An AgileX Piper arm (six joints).
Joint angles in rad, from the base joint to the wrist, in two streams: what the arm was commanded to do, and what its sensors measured. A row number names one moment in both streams.
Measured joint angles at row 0: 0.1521, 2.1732, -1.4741, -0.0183, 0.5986, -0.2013
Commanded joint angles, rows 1 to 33: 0.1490, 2.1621, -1.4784, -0.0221, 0.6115, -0.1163; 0.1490, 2.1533, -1.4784, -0.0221, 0.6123, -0.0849; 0.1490, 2.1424, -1.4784, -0.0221, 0.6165, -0.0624; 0.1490, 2.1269, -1.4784, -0.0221, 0.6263, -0.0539; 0.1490, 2.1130, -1.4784, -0.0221, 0.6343, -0.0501; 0.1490, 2.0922, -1.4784, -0.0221, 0.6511, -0.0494; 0.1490, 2.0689, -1.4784, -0.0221, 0.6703, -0.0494; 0.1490, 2.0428, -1.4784, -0.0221, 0.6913, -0.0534; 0.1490, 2.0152, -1.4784, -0.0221, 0.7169, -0.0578; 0.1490, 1.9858, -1.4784, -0.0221, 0.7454, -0.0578; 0.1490, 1.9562, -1.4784, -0.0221, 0.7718, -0.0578; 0.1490, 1.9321, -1.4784, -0.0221, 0.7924, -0.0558; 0.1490, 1.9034, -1.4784, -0.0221, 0.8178, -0.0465; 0.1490, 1.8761, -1.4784, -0.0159, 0.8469, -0.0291; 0.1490, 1.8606, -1.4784, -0.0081, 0.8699, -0.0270; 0.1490, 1.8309, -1.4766, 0.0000, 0.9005, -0.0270; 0.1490, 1.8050, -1.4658, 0.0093, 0.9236, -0.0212; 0.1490, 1.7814, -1.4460, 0.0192, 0.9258, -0.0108; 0.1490, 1.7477, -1.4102, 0.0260, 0.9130, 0.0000; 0.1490, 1.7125, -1.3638, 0.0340, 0.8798, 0.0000; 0.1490, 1.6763, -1.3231, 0.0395, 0.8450, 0.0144; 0.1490, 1.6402, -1.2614, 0.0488, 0.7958, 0.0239; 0.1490, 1.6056, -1.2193, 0.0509, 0.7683, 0.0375; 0.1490, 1.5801, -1.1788, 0.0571, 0.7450, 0.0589; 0.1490, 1.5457, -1.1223, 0.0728, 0.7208, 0.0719; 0.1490, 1.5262, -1.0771, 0.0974, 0.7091, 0.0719; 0.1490, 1.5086, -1.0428, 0.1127, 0.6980, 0.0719; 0.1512, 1.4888, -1.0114, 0.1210, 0.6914, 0.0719; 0.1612, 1.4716, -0.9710, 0.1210, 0.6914, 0.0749; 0.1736, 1.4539, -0.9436, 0.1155, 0.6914, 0.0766; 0.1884, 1.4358, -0.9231, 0.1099, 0.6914, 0.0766; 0.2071, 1.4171, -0.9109, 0.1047, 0.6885, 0.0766; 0.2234, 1.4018, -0.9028, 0.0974, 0.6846, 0.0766
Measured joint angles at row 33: 0.1711, 1.4693, -0.9572, 0.1079, 0.7109, 0.0722
